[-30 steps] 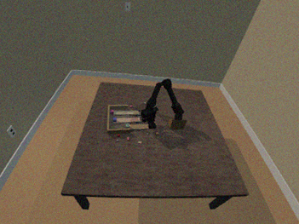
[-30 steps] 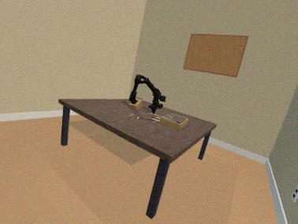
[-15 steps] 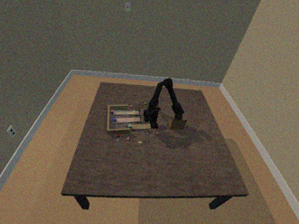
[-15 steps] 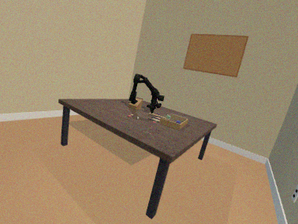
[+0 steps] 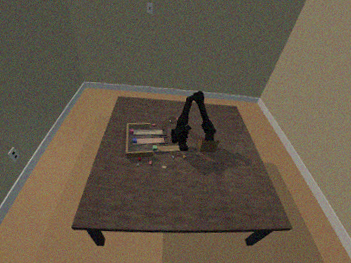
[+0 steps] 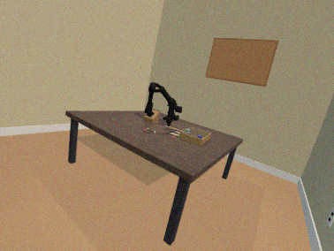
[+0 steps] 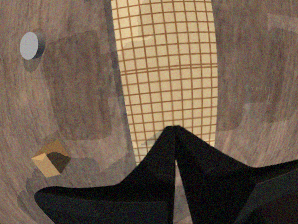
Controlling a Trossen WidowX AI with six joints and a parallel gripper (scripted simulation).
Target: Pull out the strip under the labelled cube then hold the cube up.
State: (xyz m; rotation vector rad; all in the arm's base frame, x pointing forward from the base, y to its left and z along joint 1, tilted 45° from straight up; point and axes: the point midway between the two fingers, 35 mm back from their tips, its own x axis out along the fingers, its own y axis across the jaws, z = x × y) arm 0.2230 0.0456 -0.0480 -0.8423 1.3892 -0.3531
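The grey piece is 100 mm to the left of my gripper tip and 40 mm ahead of it.
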